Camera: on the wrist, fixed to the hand. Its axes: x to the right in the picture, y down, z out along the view.
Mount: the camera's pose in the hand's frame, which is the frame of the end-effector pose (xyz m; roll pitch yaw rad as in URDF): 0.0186 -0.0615 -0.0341 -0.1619 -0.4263 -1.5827
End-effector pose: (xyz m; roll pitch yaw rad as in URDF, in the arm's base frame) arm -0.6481 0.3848 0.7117 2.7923 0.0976 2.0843
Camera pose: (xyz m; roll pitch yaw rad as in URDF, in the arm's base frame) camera -0.7182 0.3677 0.7208 3.1215 0.7694 -2.5179
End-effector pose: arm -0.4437 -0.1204 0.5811 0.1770 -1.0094 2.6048
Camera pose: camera -0.4566 -0.0493 0.5732 0.8574 -0.1225 0.8160
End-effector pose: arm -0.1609 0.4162 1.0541 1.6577 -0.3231 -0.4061
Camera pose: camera -0.1122 0.4380 1.0047 0.6059 1.1142 -1.2618
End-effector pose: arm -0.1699 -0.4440 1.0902 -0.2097 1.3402 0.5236
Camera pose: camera -0.1499 -0.5101 1.0674 -1.5507 -0.1468 -0.4260
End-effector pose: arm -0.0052 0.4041 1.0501 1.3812 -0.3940 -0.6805
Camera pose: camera 0.0419 0.3942 0.9955 0.4468 0.8600 -1.7678
